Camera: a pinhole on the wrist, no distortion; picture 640 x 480 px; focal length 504.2 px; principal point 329.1 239.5 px. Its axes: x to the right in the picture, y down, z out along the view. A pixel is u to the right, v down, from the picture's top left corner.
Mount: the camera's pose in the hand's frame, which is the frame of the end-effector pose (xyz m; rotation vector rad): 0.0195 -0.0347 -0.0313 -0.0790 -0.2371 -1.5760
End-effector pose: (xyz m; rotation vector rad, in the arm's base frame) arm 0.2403 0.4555 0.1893 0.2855 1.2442 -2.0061
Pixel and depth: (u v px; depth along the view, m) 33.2 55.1 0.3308
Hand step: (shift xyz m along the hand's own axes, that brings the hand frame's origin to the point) -0.1291 0.2219 0.2404
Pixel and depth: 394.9 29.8 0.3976
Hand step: -0.1853 -0.0057 0.3499
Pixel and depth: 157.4 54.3 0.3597
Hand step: -0.1446 0.1575 0.2817
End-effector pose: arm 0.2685 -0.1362 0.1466 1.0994 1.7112 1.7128
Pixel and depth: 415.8 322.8 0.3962
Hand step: 0.0441 -0.0224 0.3751
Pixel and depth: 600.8 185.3 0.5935
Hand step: -0.1095 -0.2293 0.6044
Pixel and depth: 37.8 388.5 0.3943
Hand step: 0.1017 0.2671 0.3196
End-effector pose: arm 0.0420 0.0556 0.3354 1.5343 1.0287 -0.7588
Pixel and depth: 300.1 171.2 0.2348
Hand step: -0.0350 0.0255 0.1917
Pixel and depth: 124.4 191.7 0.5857
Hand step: -0.0881 0.3155 0.4868
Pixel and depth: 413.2 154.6 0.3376
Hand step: -0.0715 -0.0223 0.3033
